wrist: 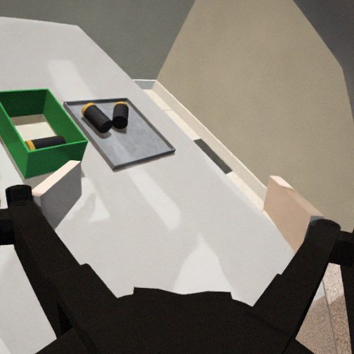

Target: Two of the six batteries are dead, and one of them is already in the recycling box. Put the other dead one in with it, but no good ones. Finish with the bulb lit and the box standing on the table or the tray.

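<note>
The green recycling box [55,158] stands upright on the table at the left. One black battery with a yellow end [47,143] lies inside it. A grey tray [142,145] lies to the right of the box, with two black batteries on it: one [97,118] lies slanted on the left, the other [120,115] lies close beside it on the right. My gripper [175,185] is open and empty, its fingers wide apart in front of the box and the tray. The bulb does not show in this view.
The white table [150,240] runs from the back left to the front right. A pale ledge or channel with a dark section [213,156] runs along its right edge, beside a beige surface [260,100]. A speckled surface [320,320] shows at the lower right.
</note>
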